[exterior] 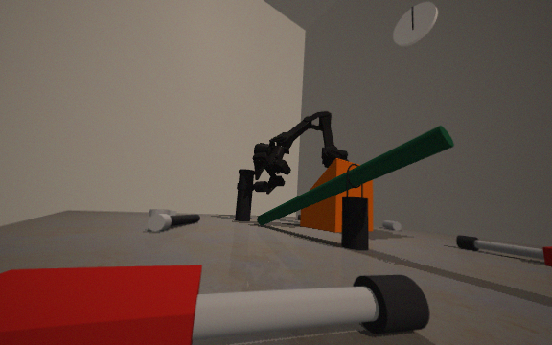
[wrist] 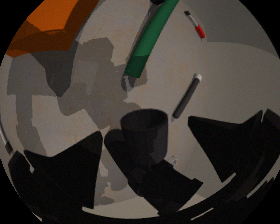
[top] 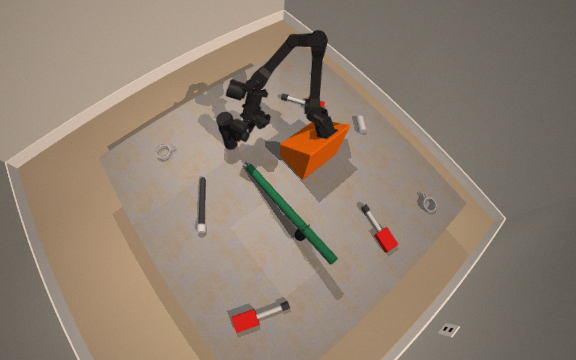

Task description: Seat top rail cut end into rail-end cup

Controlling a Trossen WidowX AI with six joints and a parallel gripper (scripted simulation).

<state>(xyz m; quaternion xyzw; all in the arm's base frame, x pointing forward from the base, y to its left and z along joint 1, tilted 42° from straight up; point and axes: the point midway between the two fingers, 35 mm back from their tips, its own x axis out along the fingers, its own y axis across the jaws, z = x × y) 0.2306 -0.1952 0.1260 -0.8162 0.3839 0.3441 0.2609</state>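
Now: the rail-end cup 20 mm to the right of my gripper tip. The rest, counted from my gripper tip: short black post 440 mm to the left, 60 mm ahead, 30 mm below; then white cylinder 540 mm behind, 230 mm to the left, 120 mm below.
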